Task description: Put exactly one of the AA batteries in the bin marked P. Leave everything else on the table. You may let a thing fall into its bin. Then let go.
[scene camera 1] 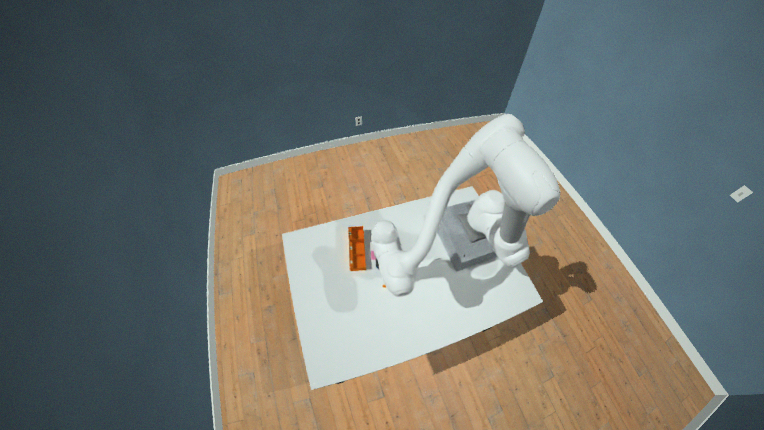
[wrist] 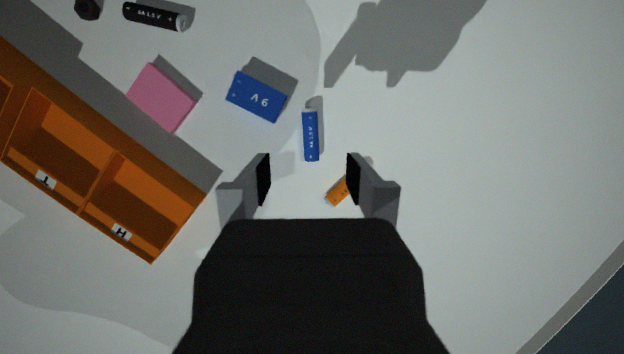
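Seen in the pictures: gripper, fingertip midpoint: (wrist: pixel 308 168); arm's base at its link origin: (scene camera 1: pixel 477 225).
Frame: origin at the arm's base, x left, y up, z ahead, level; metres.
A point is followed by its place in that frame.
Observation:
My gripper (wrist: pixel 308 168) @[x 0.087, y -0.035, z 0.558 m] is open and empty above the table; in the scene view the arm hides it. A blue cylindrical battery (wrist: pixel 310 136) @[x 0.085, y -0.104, z 0.546 m] lies just beyond the gap between the fingertips, roughly lengthwise to the view. An orange battery (wrist: pixel 336 193) @[x 0.135, y -0.105, z 0.583 m] (scene camera 1: pixel 383 286) @[x 0.141, y -0.105, z 0.592 m] lies below, partly hidden by the right finger. A black battery (wrist: pixel 152 16) @[x -0.078, y -0.104, z 0.522 m] lies at the upper left of the wrist view. The orange bin tray (wrist: pixel 75 106) @[x -0.116, y -0.102, z 0.623 m] (scene camera 1: pixel 356 248) @[x -0.117, y -0.111, z 0.668 m] stands left of the gripper. Its T and H labels show in the wrist view; the P label does not, and labels are unreadable in the scene view.
A blue 9 V battery (wrist: pixel 257 97) @[x 0.028, y -0.100, z 0.539 m] lies left of the blue cylinder. A pink block (wrist: pixel 162 98) @[x -0.048, y -0.108, z 0.580 m] (scene camera 1: pixel 373 255) @[x -0.048, y -0.108, z 0.590 m] lies between it and the tray. A small black piece (wrist: pixel 87 9) @[x -0.135, y -0.110, z 0.542 m] lies near the black battery. The grey robot base (scene camera 1: pixel 458 249) @[x 0.103, y -0.001, z 0.173 m] stands on the table's right part.

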